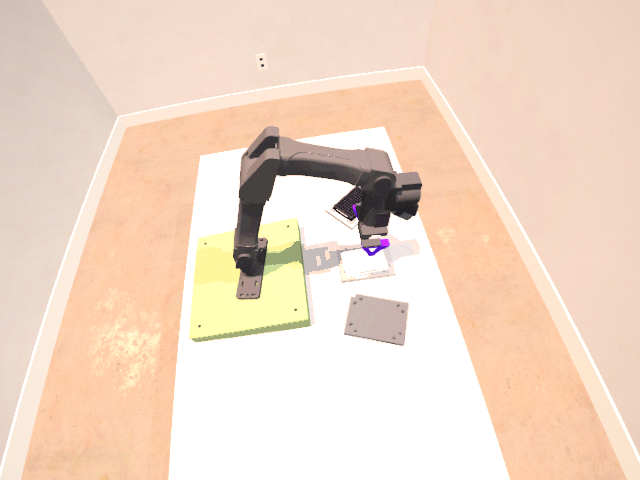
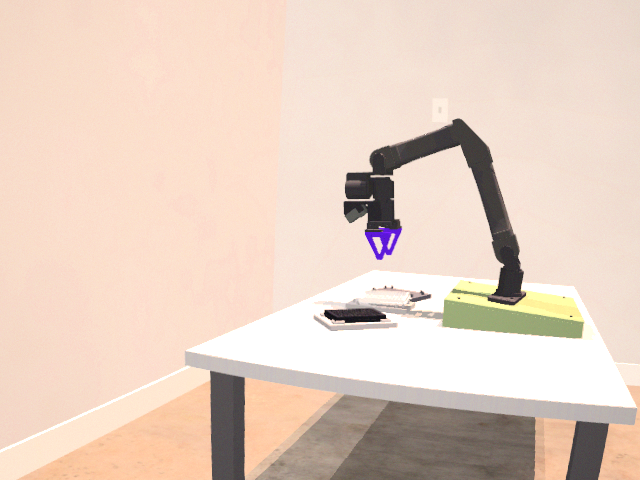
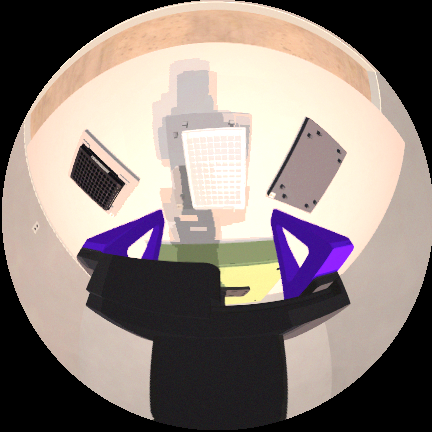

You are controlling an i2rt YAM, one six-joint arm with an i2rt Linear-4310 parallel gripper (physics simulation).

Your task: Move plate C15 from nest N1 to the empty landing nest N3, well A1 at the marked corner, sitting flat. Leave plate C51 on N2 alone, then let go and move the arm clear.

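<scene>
A white gridded plate (image 1: 364, 262) (image 2: 387, 298) (image 3: 216, 167) lies on the pale middle nest (image 1: 361, 278) (image 3: 242, 120). It looks about flat; its exact seating and marked corner cannot be made out. A black gridded plate (image 1: 347, 203) (image 2: 355, 314) (image 3: 96, 177) lies on a white nest (image 2: 361, 326) (image 3: 131, 185). A grey nest (image 1: 377, 319) (image 2: 422, 296) (image 3: 309, 167) with small posts at its corners bears no plate. Labels are not readable. My gripper (image 1: 364, 232) (image 2: 384, 255) (image 3: 217, 214) is open and empty, well above the middle nest and apart from the white plate.
The arm's base stands on a yellow-green block (image 1: 248, 320) (image 2: 511, 322) (image 3: 255, 275) on the white table (image 1: 330, 392) (image 2: 413, 356). The black plate's nest and the grey nest flank the middle nest, both turned at an angle. The arm's shadow falls across the middle nest.
</scene>
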